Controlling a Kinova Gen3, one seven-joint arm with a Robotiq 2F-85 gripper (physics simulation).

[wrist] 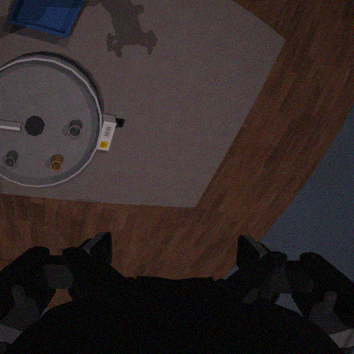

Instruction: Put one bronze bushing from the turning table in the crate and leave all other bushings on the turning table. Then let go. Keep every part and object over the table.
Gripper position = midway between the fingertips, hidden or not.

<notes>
In view: my gripper [174,248] and a grey turning table [51,90].
</notes>
